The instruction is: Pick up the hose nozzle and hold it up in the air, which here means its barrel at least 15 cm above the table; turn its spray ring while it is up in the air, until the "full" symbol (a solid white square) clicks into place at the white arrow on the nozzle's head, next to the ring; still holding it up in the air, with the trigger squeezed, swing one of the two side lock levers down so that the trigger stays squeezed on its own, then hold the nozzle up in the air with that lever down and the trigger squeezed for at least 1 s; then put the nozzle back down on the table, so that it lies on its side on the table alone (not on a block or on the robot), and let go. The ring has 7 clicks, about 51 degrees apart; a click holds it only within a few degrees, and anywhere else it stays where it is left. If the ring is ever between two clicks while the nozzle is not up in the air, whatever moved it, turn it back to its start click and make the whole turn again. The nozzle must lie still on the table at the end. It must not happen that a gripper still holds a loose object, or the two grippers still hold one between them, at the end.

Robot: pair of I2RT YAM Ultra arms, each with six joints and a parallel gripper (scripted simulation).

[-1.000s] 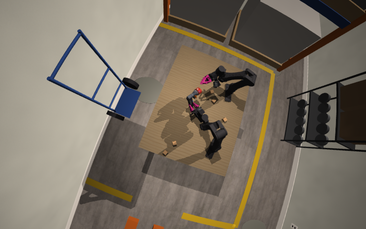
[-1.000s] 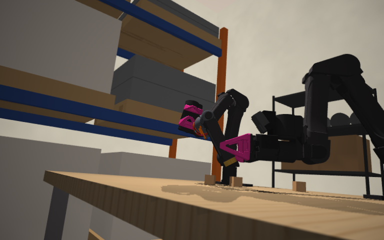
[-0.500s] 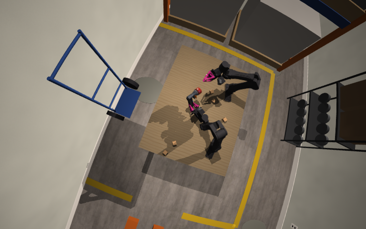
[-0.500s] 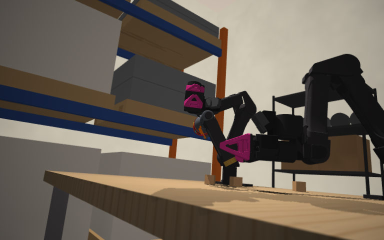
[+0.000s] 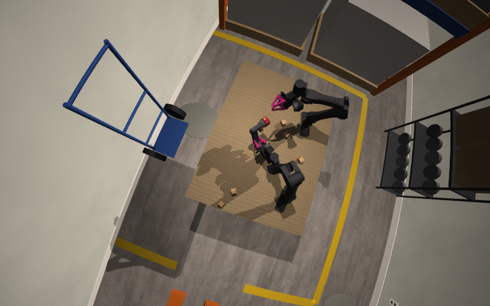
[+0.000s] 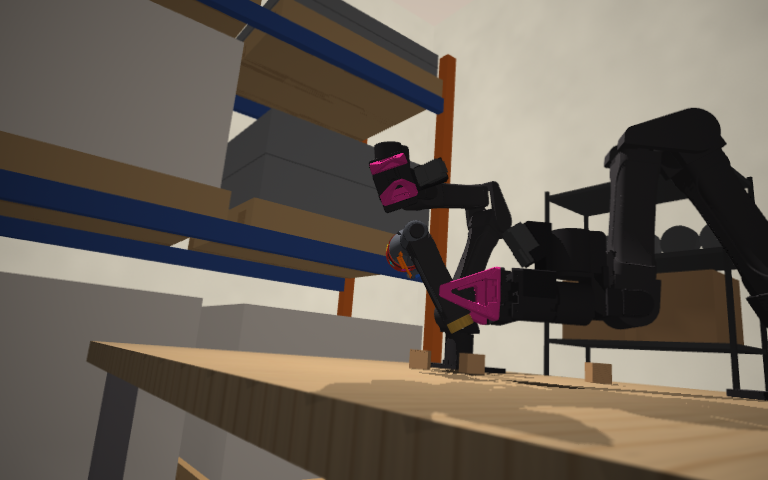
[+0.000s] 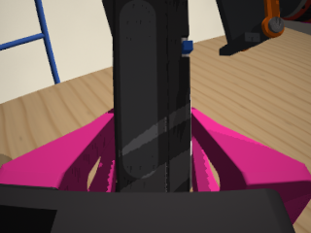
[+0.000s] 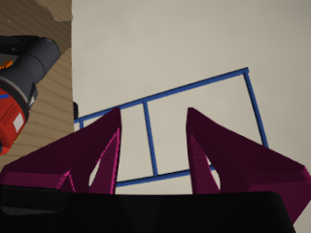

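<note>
Right now the red spray ring is 14 cm below my right hand and 4 cm to the left of it.
</note>
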